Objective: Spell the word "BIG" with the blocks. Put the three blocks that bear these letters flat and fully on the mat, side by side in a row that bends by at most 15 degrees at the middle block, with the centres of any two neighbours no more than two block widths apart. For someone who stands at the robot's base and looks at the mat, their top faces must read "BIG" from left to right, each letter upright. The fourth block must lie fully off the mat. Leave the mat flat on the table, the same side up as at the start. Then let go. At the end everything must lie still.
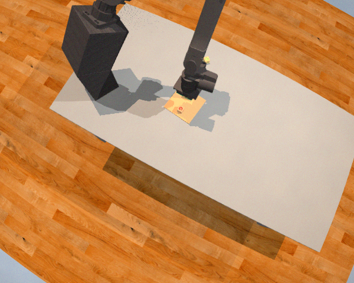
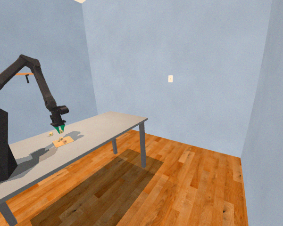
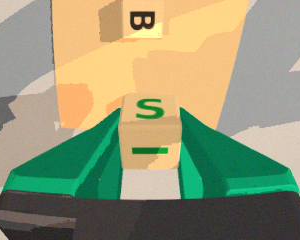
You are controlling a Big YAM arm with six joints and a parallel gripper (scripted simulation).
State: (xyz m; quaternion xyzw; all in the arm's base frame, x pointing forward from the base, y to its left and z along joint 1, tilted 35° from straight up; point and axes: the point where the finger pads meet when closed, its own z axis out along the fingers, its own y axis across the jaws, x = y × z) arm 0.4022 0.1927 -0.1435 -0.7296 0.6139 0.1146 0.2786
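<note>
Now: the mat 90 mm below my hand. From my hand the other things lie so: block 240 mm to the left, 80 mm below, 80 mm behind.
</note>
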